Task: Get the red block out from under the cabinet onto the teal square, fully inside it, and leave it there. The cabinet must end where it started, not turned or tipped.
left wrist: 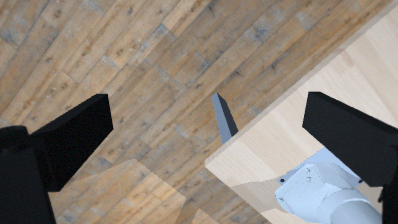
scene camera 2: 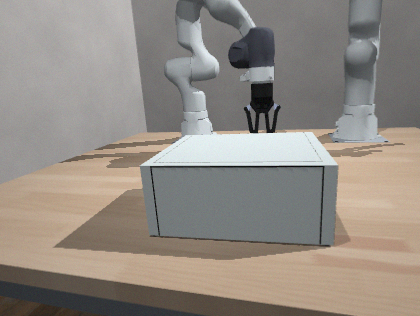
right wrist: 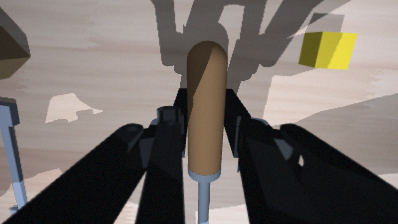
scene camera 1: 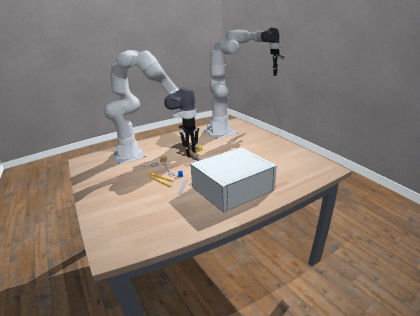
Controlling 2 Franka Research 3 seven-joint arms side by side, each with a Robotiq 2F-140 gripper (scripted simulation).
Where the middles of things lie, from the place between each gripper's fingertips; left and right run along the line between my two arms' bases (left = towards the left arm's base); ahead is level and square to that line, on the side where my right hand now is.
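Here is the yellow block (right wrist: pixel 332 50), and my right gripper is 90 mm to the right of it, 50 mm past it and 20 mm above it.
My left hand is 84 cm to the left of the yellow block, 21 cm short of it and 40 cm above it. Going by its middle, the block is nearer to my right gripper than to my left hand.
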